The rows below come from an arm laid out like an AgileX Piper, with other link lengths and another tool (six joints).
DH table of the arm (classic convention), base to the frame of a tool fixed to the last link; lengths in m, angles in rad. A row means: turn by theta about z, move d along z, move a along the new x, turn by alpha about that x. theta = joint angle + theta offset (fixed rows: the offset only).
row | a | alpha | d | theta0
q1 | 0 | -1.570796 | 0.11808 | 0
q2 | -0.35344 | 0 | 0 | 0.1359
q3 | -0.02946 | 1.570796 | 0 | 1.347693
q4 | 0 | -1.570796 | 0.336 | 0
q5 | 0 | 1.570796 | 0 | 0
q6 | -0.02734 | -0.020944 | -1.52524 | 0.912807
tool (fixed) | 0 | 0 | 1.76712 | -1.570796
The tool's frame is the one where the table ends.
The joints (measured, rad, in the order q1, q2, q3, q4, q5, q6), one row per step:
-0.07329, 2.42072, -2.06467, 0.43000, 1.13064, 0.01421
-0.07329, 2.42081, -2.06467, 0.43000, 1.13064, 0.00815
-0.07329, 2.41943, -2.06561, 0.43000, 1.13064, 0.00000
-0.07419, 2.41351, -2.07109, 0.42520, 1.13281, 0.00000
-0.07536, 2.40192, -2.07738, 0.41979, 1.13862, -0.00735
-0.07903, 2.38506, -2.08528, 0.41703, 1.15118, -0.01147
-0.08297, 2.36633, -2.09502, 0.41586, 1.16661, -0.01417
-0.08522, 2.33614, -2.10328, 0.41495, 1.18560, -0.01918
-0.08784, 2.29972, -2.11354, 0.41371, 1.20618, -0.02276
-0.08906, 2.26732, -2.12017, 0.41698, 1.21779, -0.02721
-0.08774, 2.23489, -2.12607, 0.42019, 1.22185, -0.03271
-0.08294, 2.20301, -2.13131, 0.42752, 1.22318, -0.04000
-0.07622, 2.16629, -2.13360, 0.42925, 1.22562, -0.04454
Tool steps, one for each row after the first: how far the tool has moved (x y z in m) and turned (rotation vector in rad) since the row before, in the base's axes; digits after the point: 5 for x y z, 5 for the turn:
0.00004, 0.00025, 0.00005, -0.00132, -0.00210, 0.00549
0.00042, 0.00031, 0.00154, -0.00197, -0.00526, 0.00738
0.00129, -0.00148, 0.00603, -0.00509, -0.00908, 0.00121
0.00103, -0.00125, 0.01028, -0.00732, -0.01481, 0.00911
0.00019, -0.00227, 0.01439, -0.00358, -0.01457, 0.00564
-0.00020, -0.00206, 0.01638, -0.00177, -0.01527, 0.00484
-0.00163, -0.00040, 0.02368, -0.00277, -0.02279, 0.00995
-0.00250, -0.00066, 0.02871, -0.00367, -0.02897, 0.00894
-0.00219, 0.00074, 0.02534, -0.00029, -0.03018, 0.00712
-0.00172, 0.00216, 0.02574, -0.00167, -0.03672, 0.00763
-0.00218, 0.00540, 0.02571, 0.00154, -0.03900, 0.01158
-0.00451, 0.00578, 0.02699, -0.00305, -0.03844, 0.01162

